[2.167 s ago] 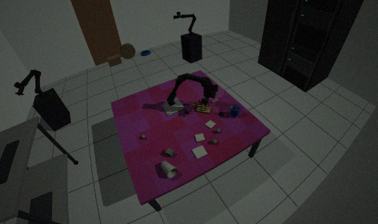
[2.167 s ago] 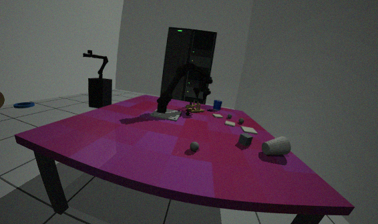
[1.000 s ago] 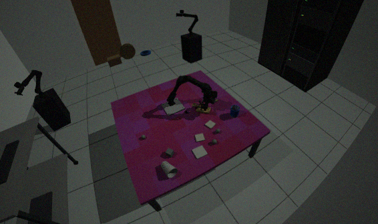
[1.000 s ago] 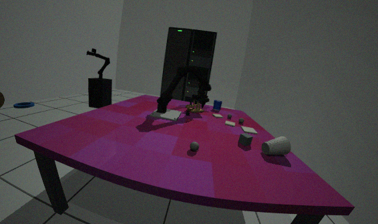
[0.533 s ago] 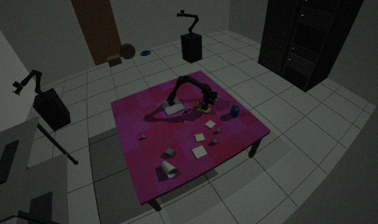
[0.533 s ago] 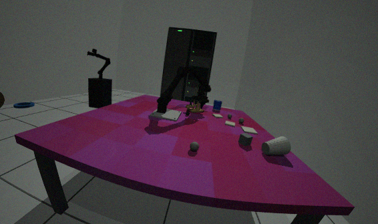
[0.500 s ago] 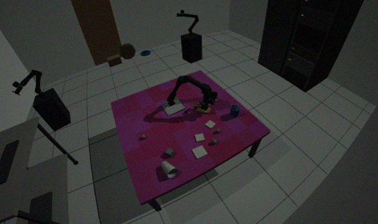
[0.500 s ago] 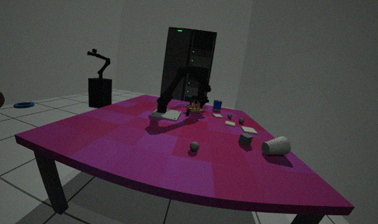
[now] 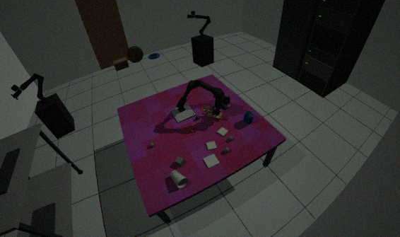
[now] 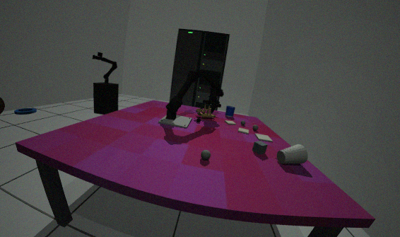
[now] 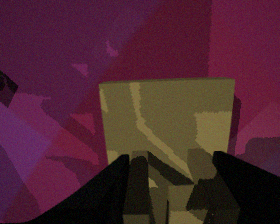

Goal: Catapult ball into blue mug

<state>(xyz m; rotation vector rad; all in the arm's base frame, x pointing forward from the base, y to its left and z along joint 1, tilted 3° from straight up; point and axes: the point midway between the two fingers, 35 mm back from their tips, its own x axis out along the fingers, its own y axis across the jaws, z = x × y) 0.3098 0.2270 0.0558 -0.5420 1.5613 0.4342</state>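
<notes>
The dark ball is 10 cm behind my gripper tip, 18 cm to the right of it and 3 cm below it. Also, from my gripper tip: catapult 7 cm behind, 3 cm to the right, 2 cm above; then tan block 4 cm behind, 17 cm to the left, 4 cm below; then blue mug 24 cm ahead, 18 cm to the left, 2 cm below.
</notes>
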